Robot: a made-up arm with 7 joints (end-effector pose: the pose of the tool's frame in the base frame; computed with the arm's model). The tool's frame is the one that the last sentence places. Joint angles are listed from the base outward.
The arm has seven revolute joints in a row. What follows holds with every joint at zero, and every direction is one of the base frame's. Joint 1 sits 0.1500 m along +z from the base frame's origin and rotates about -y. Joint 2 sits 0.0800 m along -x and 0.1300 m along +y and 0.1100 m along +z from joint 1 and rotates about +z. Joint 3 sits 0.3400 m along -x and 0.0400 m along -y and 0.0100 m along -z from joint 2 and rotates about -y. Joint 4 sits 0.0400 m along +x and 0.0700 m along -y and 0.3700 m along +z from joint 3 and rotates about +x. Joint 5 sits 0.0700 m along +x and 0.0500 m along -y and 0.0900 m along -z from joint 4 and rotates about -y. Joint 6 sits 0.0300 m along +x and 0.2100 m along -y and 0.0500 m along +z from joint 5 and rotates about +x. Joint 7 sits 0.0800 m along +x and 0.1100 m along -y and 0.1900 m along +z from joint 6 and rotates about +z. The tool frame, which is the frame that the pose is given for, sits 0.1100 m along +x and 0.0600 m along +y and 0.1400 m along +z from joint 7; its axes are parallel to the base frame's.
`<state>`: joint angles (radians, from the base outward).
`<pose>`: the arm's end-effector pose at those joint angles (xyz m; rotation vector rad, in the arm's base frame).
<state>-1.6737 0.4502 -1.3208 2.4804 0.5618 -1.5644 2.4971</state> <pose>0.1715 -0.0116 0.0920 2.3129 1.3699 -0.2540</pose>
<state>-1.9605 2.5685 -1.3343 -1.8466 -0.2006 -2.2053 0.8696</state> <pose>-0.0013 0.5172 0.1500 -1.5597 -2.1045 -0.0296</pose>
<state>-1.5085 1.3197 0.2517 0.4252 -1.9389 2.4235 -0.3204</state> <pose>0.0613 -0.4984 -0.0137 0.6557 -2.3312 1.1913</pose>
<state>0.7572 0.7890 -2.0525 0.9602 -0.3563 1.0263 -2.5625</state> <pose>-0.1838 -0.5983 0.0432 0.9251 -1.3517 1.9262</pose>
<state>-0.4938 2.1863 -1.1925 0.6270 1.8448 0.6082 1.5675</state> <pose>0.5685 0.0202 0.1832 1.8491 -0.8933 2.3631</pose>
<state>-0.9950 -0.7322 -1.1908 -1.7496 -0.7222 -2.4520 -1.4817</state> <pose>-0.1554 -0.1675 0.4389 -0.3413 -0.1916 2.4839</pose>
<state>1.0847 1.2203 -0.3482 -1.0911 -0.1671 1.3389 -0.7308</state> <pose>-0.4620 0.2040 0.9544 -0.3318 -0.6659 0.1333</pose>
